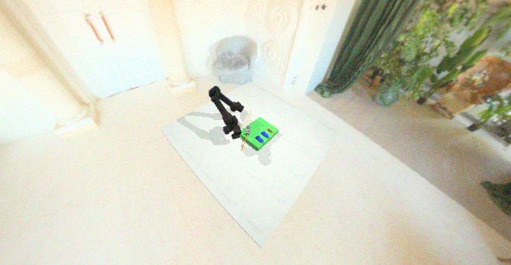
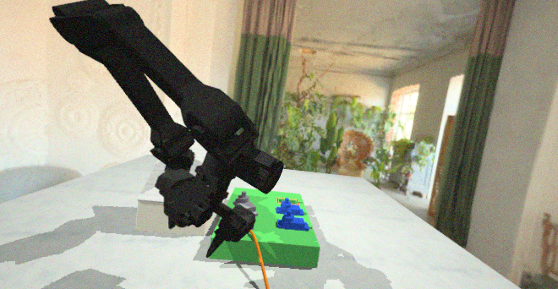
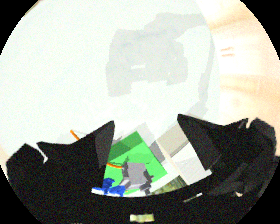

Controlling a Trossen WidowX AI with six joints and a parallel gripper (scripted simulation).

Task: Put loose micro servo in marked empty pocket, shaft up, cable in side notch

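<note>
Right now the green deck is 12 cm ahead of my gripper tip, 21 cm to the left of it and 5 cm below it.
</note>
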